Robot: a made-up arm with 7 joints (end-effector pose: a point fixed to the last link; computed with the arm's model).
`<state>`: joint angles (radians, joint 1 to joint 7).
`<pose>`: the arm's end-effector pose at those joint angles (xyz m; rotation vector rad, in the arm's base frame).
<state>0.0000 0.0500 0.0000 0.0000 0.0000 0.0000 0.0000</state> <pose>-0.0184 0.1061 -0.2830 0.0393 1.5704 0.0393</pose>
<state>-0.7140 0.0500 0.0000 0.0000 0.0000 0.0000 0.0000</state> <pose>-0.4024 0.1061 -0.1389 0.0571 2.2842 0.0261</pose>
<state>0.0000 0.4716 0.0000 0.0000 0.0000 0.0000 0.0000</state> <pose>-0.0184 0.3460 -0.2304 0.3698 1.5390 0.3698</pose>
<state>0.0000 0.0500 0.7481 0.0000 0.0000 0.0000 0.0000</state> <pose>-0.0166 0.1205 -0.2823 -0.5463 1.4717 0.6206</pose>
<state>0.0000 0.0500 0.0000 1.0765 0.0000 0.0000 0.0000</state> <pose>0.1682 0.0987 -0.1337 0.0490 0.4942 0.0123</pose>
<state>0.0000 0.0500 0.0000 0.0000 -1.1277 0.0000 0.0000</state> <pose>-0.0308 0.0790 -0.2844 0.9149 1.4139 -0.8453</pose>
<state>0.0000 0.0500 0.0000 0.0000 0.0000 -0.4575 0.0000</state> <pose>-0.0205 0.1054 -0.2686 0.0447 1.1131 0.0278</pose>
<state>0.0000 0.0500 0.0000 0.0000 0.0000 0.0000 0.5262</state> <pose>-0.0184 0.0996 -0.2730 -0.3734 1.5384 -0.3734</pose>
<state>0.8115 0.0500 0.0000 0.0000 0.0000 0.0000 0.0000</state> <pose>0.4077 0.1061 -0.1010 0.0190 0.7591 0.0476</pose>
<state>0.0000 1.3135 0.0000 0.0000 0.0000 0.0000 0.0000</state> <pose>-0.0184 0.6634 0.1293 1.0176 1.3200 1.0176</pose>
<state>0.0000 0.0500 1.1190 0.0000 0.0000 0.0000 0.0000</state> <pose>-0.0197 0.1271 -0.2819 -0.8322 1.3624 0.9014</pose>
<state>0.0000 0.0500 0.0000 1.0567 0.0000 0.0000 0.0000</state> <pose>0.1665 0.0989 -0.1380 0.0489 0.5140 0.0128</pose>
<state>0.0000 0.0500 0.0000 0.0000 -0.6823 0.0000 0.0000</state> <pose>-0.0222 0.0878 -0.2839 0.5728 1.5206 -0.4974</pose>
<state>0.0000 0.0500 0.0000 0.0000 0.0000 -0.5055 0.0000</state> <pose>-0.0211 0.1053 -0.2672 0.0452 1.0651 0.0266</pose>
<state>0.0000 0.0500 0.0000 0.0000 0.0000 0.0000 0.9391</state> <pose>-0.0184 0.0986 -0.2636 -0.6941 1.4570 -0.6941</pose>
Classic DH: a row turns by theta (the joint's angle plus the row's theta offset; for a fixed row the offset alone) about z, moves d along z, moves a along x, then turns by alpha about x. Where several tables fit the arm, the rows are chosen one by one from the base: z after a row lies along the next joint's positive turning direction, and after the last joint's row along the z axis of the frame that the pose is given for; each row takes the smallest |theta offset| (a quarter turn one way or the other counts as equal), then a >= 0, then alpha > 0; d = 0 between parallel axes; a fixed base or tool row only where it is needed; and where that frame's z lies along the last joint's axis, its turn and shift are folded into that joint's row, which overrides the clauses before.
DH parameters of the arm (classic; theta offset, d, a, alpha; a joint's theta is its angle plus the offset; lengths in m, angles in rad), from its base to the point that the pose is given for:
base (fixed): 0 0.3039 -0.0172 1.5708
joint 1: 1.5708 -0.1031 0 1.5708
joint 2: 1.5708 -0.0186 0.0169 1.5708
joint 3: -1.5708 -0.3553 0.0145 -1.5708
joint 4: 0 0.0132 -0.0042 1.5708
joint 5: 0 -0.2284 0.0043 1.5708
joint 6: 1.5708 0.02 0.0137 1.5708
joint 7: 0.7823 0 -0.023 3.1416
tool (fixed): -2.3593 0.032 0 0

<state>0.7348 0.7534 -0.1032 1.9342 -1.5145 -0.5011 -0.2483</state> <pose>0.2661 0.2293 0.2305 2.2719 -1.3913 0.4191</pose>
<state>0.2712 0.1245 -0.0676 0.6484 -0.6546 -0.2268 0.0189</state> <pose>0.2395 0.1140 -0.1635 0.7348 0.4327 -0.3029</pose>
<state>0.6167 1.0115 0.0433 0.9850 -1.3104 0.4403 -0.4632</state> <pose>0.3007 0.4852 0.1806 2.1334 0.1866 1.3386</pose>
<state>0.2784 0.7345 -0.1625 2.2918 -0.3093 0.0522 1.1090</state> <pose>0.1277 0.1885 0.1538 1.4003 -0.2623 -1.0875</pose>
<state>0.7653 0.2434 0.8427 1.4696 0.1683 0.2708 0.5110</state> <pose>0.2889 0.3208 0.1786 -0.2430 -0.6129 0.2646</pose>
